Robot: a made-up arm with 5 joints. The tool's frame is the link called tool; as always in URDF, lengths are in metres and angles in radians.
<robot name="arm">
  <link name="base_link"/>
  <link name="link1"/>
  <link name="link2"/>
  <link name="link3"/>
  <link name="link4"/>
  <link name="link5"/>
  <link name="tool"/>
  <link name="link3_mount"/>
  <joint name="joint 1" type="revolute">
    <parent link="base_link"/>
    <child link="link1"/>
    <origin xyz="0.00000 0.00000 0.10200" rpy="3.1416 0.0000 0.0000"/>
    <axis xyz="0 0 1"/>
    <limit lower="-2.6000" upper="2.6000" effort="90" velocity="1.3"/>
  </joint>
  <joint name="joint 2" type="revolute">
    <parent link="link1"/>
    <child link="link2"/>
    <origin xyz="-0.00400 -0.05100 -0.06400" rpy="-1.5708 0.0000 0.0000"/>
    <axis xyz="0 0 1"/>
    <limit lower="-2.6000" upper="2.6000" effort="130" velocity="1.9"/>
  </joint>
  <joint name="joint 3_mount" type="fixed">
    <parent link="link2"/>
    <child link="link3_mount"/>
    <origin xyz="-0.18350 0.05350 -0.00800" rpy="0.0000 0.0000 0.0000"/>
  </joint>
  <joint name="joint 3" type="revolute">
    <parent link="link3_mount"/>
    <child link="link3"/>
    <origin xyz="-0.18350 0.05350 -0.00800" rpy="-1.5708 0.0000 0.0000"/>
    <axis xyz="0 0 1"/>
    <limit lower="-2.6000" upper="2.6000" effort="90" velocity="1.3"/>
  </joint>
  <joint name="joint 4" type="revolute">
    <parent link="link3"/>
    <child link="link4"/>
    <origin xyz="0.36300 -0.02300 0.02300" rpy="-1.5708 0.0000 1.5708"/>
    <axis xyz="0 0 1"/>
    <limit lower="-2.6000" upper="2.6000" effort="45" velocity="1.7"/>
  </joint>
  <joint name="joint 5" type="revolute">
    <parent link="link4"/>
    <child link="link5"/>
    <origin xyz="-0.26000 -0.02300 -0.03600" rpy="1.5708 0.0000 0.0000"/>
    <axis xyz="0 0 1"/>
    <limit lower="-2.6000" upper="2.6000" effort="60" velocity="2.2"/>
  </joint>
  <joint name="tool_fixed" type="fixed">
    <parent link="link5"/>
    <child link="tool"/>
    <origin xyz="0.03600 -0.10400 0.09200" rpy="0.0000 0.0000 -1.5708"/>
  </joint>
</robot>
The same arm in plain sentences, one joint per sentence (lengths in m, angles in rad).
The arm has five revolute joints in a row. What follows holds with every joint at zero, and every direction is one of the base frame's. Joint 1 lies 0.102 m along +z from the base frame's origin and rotates about -z, from -2.6 to 2.6 rad. Joint 2 lies 0.004 m along -x and 0.051 m along +y and 0.064 m along +z from joint 1 and rotates about -y, from -2.6 to 2.6 rad. Joint 3 lies 0.367 m along -x and 0.016 m along +y and 0.107 m along +z from joint 2 and rotates about +z, from -2.6 to 2.6 rad. Joint 4 lies 0.363 m along +x and 0.023 m along -y and 0.023 m along +z from joint 3 and rotates about -x, from -2.6 to 2.6 rad. Joint 5 lies 0.036 m along +x and 0.26 m along -y and 0.023 m along +z from joint 4 and rotates about +z, from -2.6 to 2.6 rad. The tool frame, which is the frame that the pose is given for, lies 0.104 m along +x and 0.036 m along +y and 0.092 m along +z from joint 5; its axes are parallel to the base frame's.
